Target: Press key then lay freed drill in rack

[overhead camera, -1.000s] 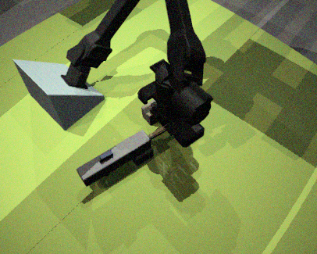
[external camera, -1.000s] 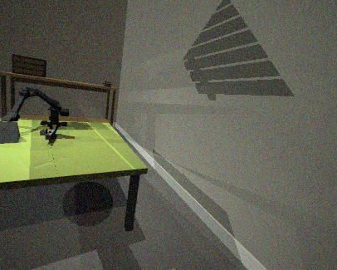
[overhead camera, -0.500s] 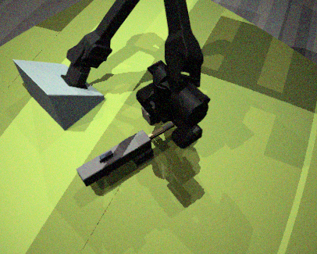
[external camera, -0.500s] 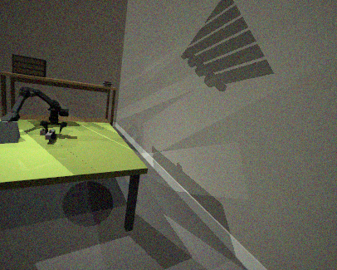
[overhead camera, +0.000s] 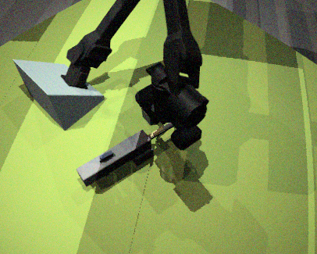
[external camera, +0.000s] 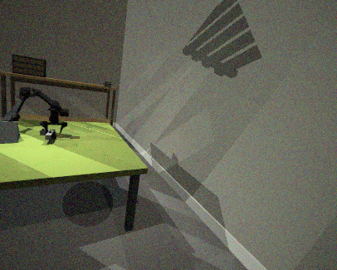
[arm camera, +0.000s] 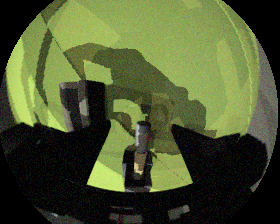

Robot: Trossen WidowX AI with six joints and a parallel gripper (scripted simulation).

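The drill lies 50 mm to the right of my gripper tip and 30 mm above it. Round my gripper tip: rack 80 mm behind, 20 mm to the left, 10 mm above; blue key 170 mm to the right, 40 mm above; long grey housing 150 mm to the right, 30 mm above.
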